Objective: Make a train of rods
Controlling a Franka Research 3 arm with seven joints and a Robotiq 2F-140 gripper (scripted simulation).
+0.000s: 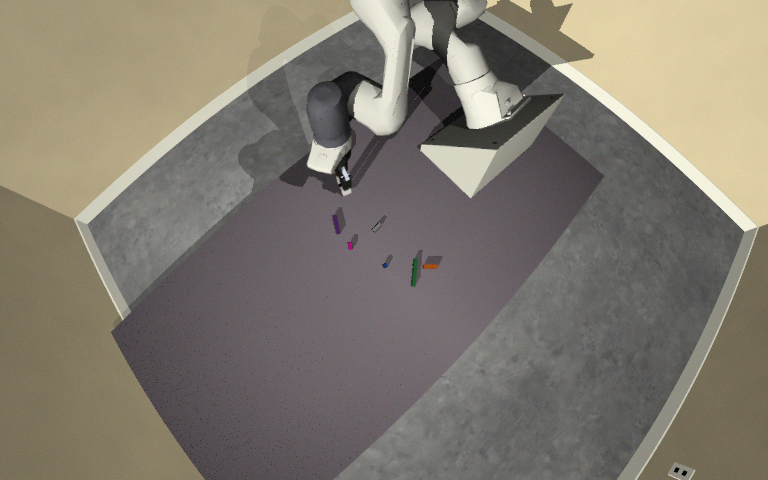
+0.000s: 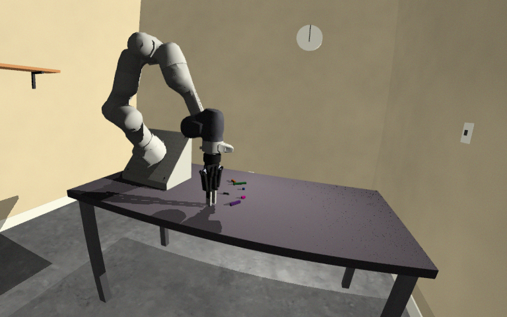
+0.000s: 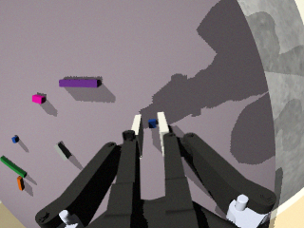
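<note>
The grey rod is 16 cm to the left of my hand and 4 cm below it. From my hand the other things lie so: purple rod (9 cm ahead, 7 cm to the left, 4 cm below); green rod (33 cm to the left, 4 cm below, 1 cm ahead); magenta rod (15 cm to the left, 10 cm ahead, 4 cm below).
</note>
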